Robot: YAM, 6 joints.
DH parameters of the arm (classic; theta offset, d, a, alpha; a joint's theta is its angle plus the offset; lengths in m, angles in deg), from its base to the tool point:
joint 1: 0 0.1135 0.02 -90
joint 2: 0 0 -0.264 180
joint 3: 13.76 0 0.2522 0
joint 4: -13.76 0 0.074 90
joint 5: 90 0 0 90
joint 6: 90 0.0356 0 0
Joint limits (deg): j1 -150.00..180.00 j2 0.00..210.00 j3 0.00..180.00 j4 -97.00..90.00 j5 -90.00..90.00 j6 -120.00..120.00
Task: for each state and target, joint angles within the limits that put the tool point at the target. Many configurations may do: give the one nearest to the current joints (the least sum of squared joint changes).
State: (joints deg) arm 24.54 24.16 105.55 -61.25 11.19 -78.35
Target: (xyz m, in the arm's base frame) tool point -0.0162 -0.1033 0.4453
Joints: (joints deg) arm 72.58 17.83 89.10 -71.43 25.75 -78.35
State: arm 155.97 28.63 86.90 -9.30 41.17 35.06
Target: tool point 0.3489 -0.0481 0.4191
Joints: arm 167.36 0.00 107.78 -33.18 55.75 35.06
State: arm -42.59 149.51 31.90 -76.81 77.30 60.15
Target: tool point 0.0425 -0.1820 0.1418
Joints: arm -66.06 108.27 43.09 -96.55 79.48 60.15
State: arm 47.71 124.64 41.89 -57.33 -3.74 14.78
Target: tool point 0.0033 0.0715 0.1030
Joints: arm 78.43 112.24 21.82 -84.55 -18.18 14.78
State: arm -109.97 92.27 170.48 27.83 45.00 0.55
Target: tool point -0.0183 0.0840 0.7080
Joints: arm -96.63 89.29 177.00 32.18 51.54 0.55
